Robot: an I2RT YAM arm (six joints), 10 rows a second.
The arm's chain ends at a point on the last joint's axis. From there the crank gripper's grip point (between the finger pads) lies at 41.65 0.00 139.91 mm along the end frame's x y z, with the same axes.
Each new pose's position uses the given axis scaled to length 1; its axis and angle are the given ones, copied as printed.
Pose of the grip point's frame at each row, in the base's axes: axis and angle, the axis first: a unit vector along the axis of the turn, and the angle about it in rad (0 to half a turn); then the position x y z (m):
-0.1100 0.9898 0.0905 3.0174 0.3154 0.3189 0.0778
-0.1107 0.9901 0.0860 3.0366 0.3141 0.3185 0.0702
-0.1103 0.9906 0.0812 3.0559 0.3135 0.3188 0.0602
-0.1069 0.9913 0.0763 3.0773 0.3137 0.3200 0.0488
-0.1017 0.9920 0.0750 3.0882 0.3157 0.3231 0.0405
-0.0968 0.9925 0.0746 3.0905 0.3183 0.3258 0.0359
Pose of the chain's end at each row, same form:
-0.1100 0.9898 0.0905 3.0174 0.3413 0.3006 0.2203
-0.1107 0.9901 0.0860 3.0366 0.3426 0.3018 0.2124
-0.1103 0.9906 0.0812 3.0559 0.3446 0.3038 0.2020
-0.1069 0.9913 0.0763 3.0773 0.3477 0.3065 0.1901
-0.1017 0.9920 0.0750 3.0882 0.3512 0.3098 0.1815
-0.0968 0.9925 0.0746 3.0905 0.3540 0.3122 0.1768

